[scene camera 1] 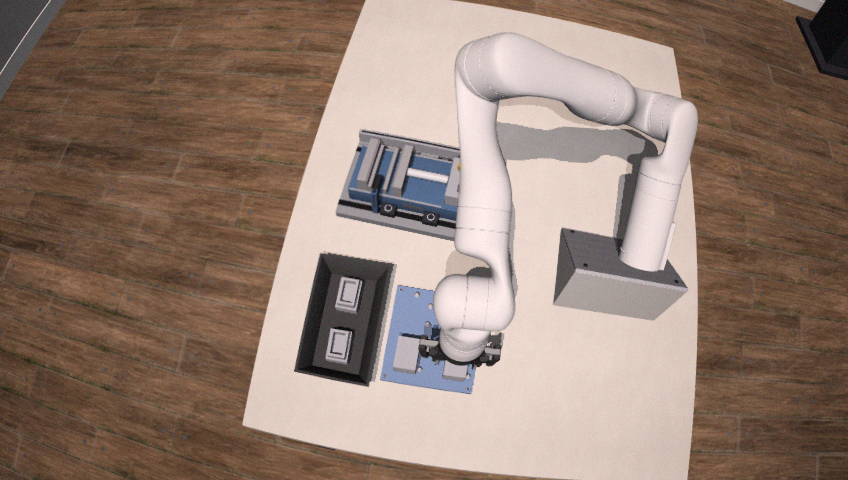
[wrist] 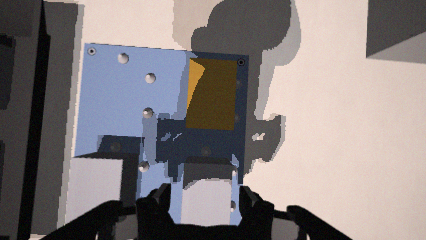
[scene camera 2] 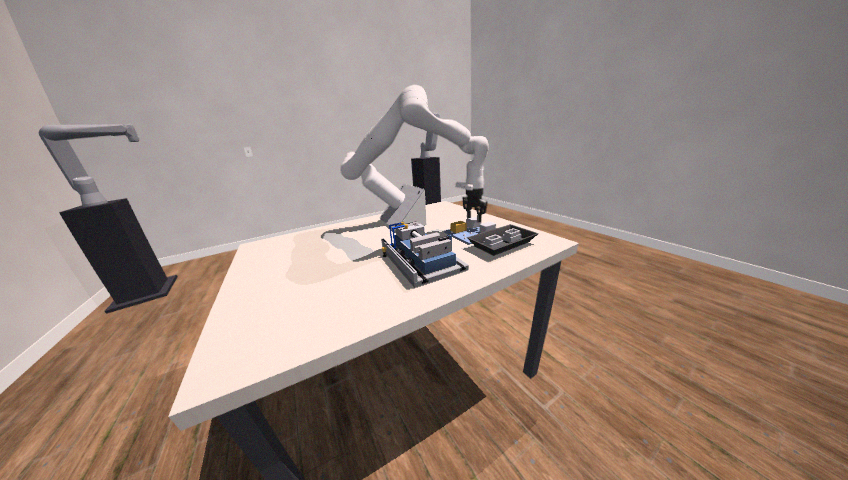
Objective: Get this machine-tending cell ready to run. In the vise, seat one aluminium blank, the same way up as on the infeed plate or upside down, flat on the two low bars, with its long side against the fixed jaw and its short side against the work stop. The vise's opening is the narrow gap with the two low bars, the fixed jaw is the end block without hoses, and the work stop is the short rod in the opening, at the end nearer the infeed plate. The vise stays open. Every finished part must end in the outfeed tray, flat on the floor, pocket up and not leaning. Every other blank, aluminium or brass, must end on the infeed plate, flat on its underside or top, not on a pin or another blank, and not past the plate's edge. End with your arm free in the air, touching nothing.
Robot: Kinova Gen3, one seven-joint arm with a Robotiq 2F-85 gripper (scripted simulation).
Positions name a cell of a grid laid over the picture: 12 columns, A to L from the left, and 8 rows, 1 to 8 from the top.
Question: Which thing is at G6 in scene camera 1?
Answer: My gripper.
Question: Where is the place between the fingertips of my gripper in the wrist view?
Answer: At F7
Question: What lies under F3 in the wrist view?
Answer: A brass blank.
